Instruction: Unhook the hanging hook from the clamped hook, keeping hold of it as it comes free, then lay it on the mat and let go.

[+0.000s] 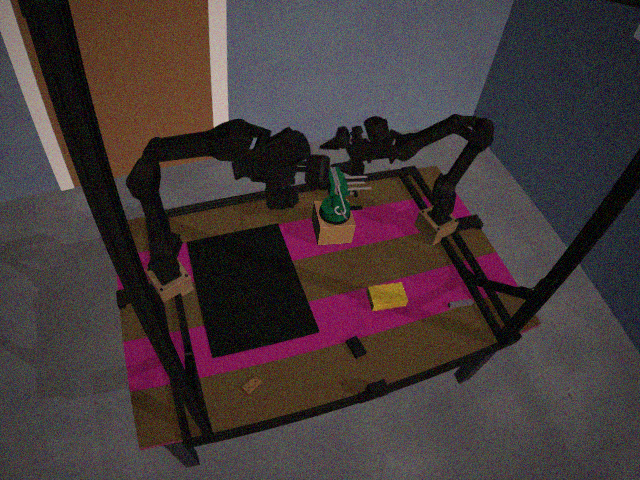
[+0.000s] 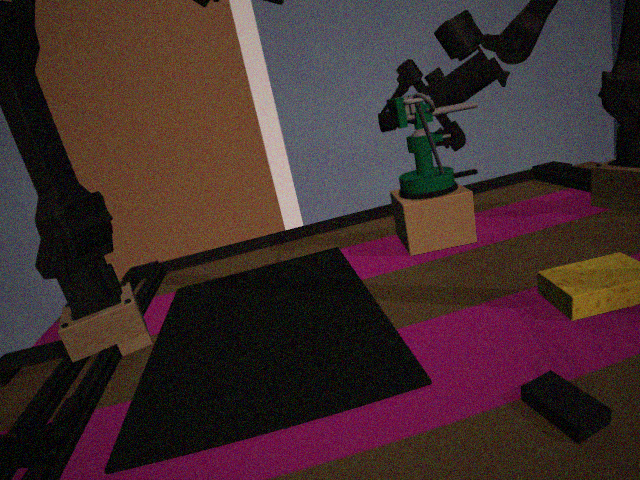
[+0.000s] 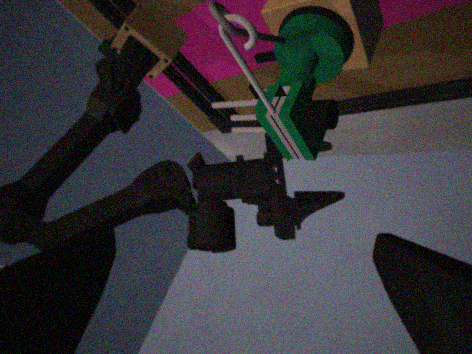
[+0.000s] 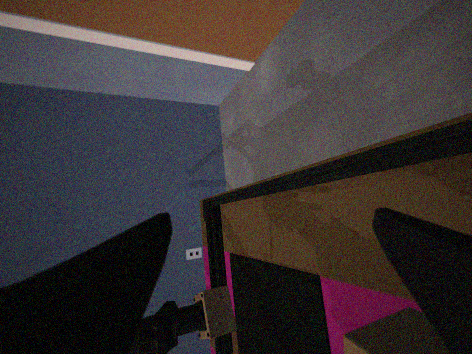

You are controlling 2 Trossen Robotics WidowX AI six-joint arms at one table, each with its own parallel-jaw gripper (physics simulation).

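Frame: origin at the left arm's base, x ahead, y left, z up, level; centimetres.
Seen in the pictures: left gripper, fingertip midpoint: (image 1: 308,172) (image 3: 247,242); right gripper, fingertip midpoint: (image 2: 395,131) (image 3: 337,169) (image 4: 270,220); left arm's base, link origin: (image 1: 167,272) (image 2: 97,304) (image 4: 201,315); right arm's base, link origin: (image 1: 439,216) (image 2: 636,162) (image 3: 140,54).
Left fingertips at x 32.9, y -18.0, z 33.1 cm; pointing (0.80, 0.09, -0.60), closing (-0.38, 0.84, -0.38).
Offsets run from my left fingertips to a thing's top centre. "spot": to the spot under its first point. Level surfaces: height alone.
A dark hanging hook (image 2: 430,143) (image 3: 263,36) hangs from the curl of a pale clamped hook {spot: dz -15.9, dx +14.4, dy +2.8 cm} (image 1: 338,190) (image 2: 413,101) (image 3: 248,77). The pale hook is held in a green clamp {dz -15.4, dx +20.2, dy +6.0 cm} (image 1: 330,207) (image 2: 425,162) (image 3: 312,53) standing on a tan box {dz -31.2, dx +19.0, dy +6.7 cm} (image 1: 337,230) (image 2: 437,219). My left gripper (image 1: 320,172) (image 3: 247,242) is open and empty, just left of and behind the clamp, clear of both hooks. My right gripper (image 1: 339,138) (image 4: 270,220) is open and empty, above and behind the clamp. The black mat {dz -39.2 cm} (image 1: 247,286) (image 2: 270,343) (image 4: 277,305) lies bare to the front left.
A yellow block {dz -36.8, dx +15.1, dy -22.3 cm} (image 1: 389,296) (image 2: 551,286) and a small black block {dz -38.3, dx -2.7, dy -28.4 cm} (image 1: 356,347) (image 2: 542,395) lie at the front right of the striped table. Black frame rails (image 1: 461,267) run along the table's edges. A small tan tile {dz -38.9, dx -31.2, dy -20.5 cm} (image 1: 252,384) lies near the front.
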